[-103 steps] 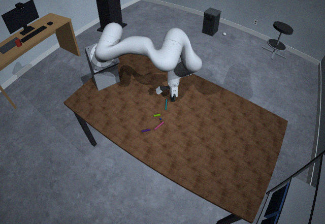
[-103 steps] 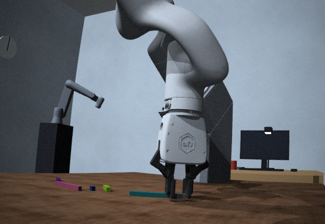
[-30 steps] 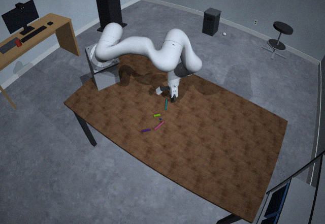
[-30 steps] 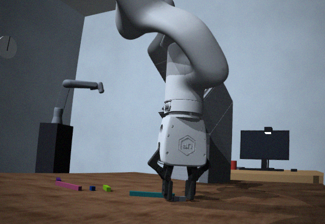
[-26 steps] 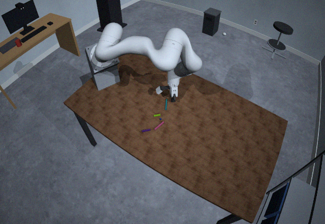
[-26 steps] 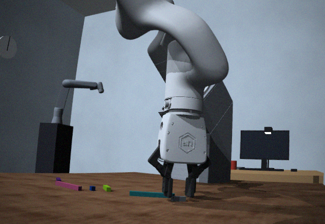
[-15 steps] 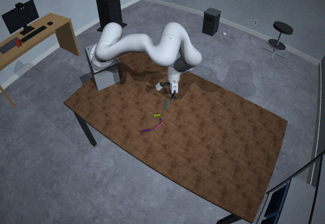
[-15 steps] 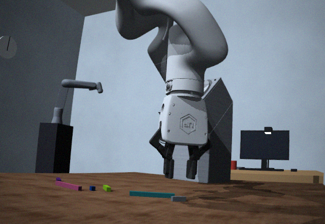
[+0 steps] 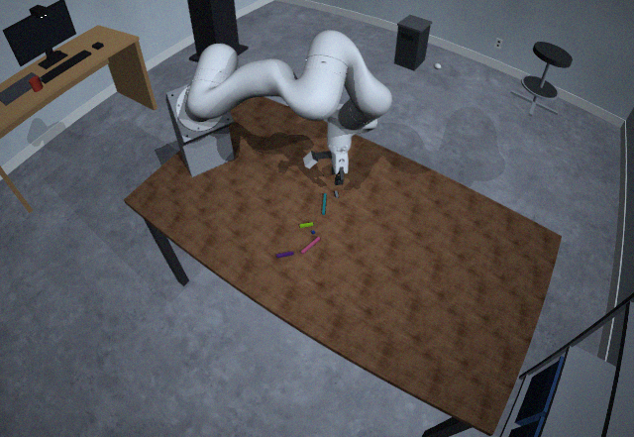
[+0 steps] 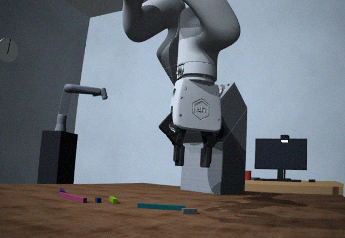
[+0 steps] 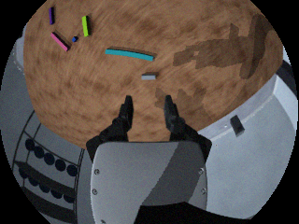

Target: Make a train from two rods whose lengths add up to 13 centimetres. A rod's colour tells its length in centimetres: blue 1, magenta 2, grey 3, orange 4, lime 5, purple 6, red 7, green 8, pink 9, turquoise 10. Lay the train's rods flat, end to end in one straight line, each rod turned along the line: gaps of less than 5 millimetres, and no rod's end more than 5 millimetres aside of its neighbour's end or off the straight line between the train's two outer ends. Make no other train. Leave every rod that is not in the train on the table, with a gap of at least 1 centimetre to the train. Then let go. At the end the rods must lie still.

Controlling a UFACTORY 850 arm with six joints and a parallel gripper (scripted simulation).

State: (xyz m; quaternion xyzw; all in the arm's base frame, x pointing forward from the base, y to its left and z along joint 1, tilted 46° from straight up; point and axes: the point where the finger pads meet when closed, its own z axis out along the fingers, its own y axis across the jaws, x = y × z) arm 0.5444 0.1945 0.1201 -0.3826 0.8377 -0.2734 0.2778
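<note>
My gripper is now 2 cm past the turquoise rod, 7 cm to the left of it and 11 cm above it. Round my hand: grey rod (11 cm below); then blue rod (2 cm ahead, 20 cm to the right, 11 cm below); then lime rod (2 cm behind, 19 cm to the right, 11 cm below).
</note>
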